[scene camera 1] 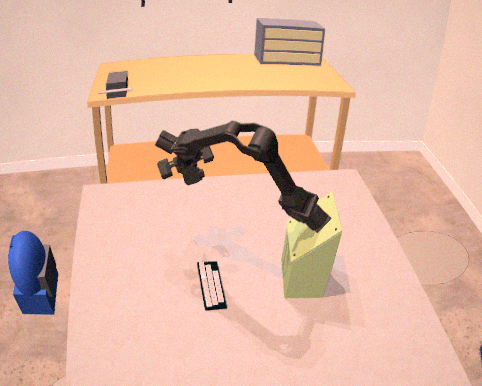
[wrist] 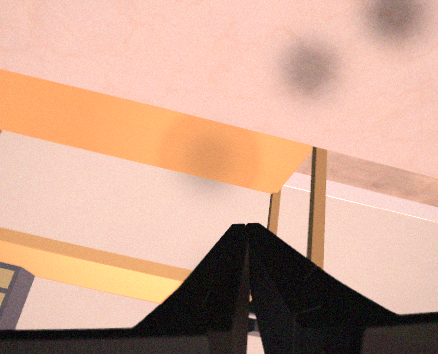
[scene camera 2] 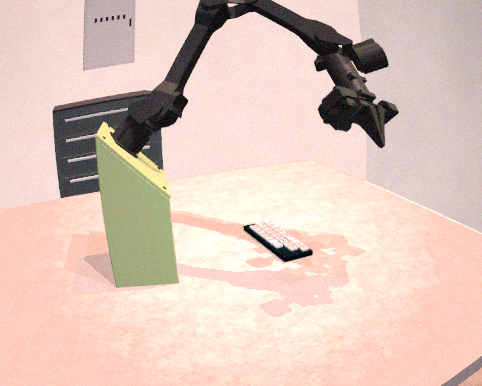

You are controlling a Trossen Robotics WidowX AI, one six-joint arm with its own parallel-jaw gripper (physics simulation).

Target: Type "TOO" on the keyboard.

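Seen in the pictures: gripper, between the fingertips: (wrist: pixel 245 236) (scene camera 2: pixel 382 146); arm's base, origin of its link: (scene camera 1: pixel 320 221) (scene camera 2: pixel 122 145).
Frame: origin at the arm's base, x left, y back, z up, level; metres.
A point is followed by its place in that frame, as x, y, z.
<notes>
The keyboard (scene camera 1: pixel 212 285) {-0.114, -0.312, -0.255} (scene camera 2: pixel 278 240) {-0.145, -0.297, -0.255}, a small dark base with rows of white keys, lies flat on the pale table (scene camera 1: pixel 135 330) {-0.046, -0.629, -0.271} (scene camera 2: pixel 200 335) {-0.309, 0.065, -0.271}. The letters on its keys are too small to read. It does not show in the wrist view. My gripper (scene camera 2: pixel 383 145) {-0.435, -0.262, 0.009} (wrist: pixel 245 236) {-0.435, -0.262, 0.009} is shut, with its fingertips together and nothing between them. It is held high above the table, up and to the right of the keyboard in scene camera 2. In scene camera 1 the gripper body is up and to the left of the keyboard, and the fingertips cannot be made out.
The arm stands on a green slanted pedestal (scene camera 1: pixel 308 272) {0.067, -0.066, -0.137} (scene camera 2: pixel 140 230) {-0.098, 0.029, -0.148} beside the keyboard. A wooden bench (scene camera 1: pixel 200 75) bears a drawer box (scene camera 1: pixel 290 42) and a dark block (scene camera 1: pixel 117 81). A blue object (scene camera 1: pixel 27 262) stands left of the table. Dark blurred spots cross the wrist view.
</notes>
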